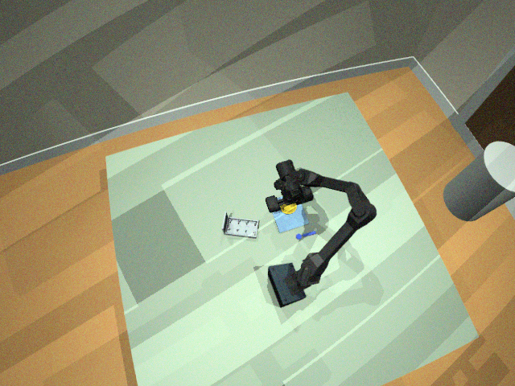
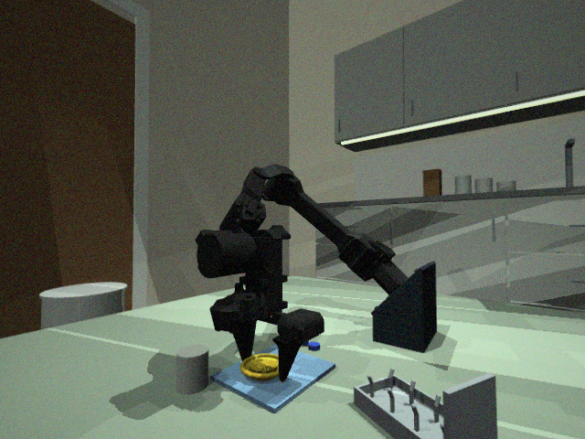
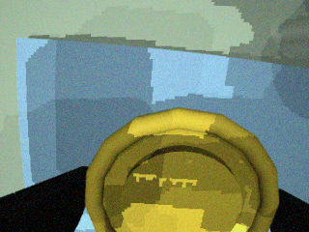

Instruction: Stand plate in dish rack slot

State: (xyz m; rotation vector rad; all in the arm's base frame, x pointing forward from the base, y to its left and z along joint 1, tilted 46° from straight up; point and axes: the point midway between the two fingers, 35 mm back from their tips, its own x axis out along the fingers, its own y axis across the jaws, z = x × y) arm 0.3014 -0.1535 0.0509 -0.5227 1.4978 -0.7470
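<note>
The blue mat lies 20 mm behind my gripper tip and 10 mm to the left of it. From my gripper tip the other things lie so: yellow plate: 10 mm above; grey dish rack: 220 mm to the left, 20 mm above; blue spoon: 140 mm behind.
</note>
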